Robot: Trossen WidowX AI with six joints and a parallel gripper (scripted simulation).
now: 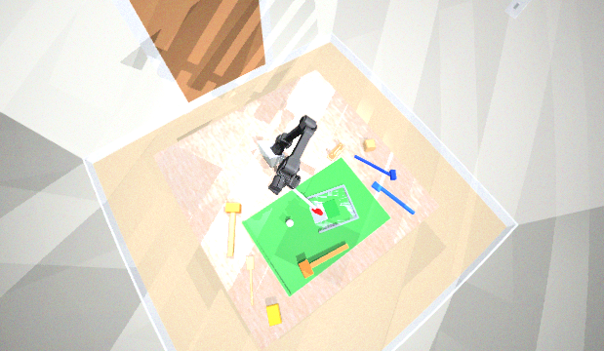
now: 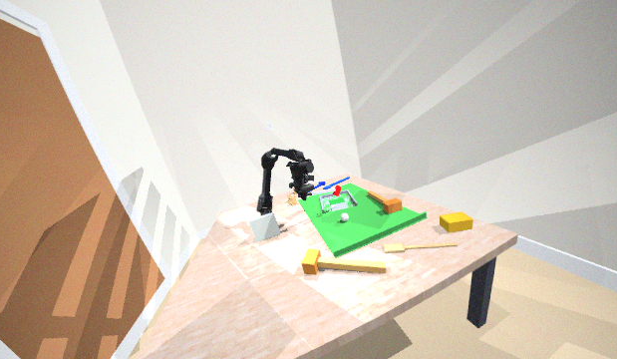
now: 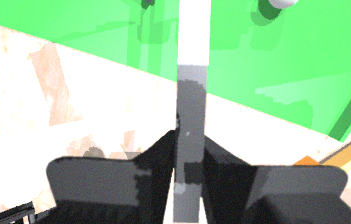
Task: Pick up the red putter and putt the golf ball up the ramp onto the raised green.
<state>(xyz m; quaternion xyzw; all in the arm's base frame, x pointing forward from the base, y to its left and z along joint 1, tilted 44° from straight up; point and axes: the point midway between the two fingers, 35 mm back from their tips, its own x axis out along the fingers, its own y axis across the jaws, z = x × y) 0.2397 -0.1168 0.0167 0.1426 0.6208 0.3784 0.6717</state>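
Right now my gripper tip is 11 cm short of the red putter and 4 cm to the right of it. Round my gripper tip: green mat 25 cm ahead, 15 cm below, 7 cm to the left; then tan cube 62 cm to the left, 12 cm below, 2 cm ahead; then white golf ball 18 cm ahead, 13 cm below, 7 cm to the right.
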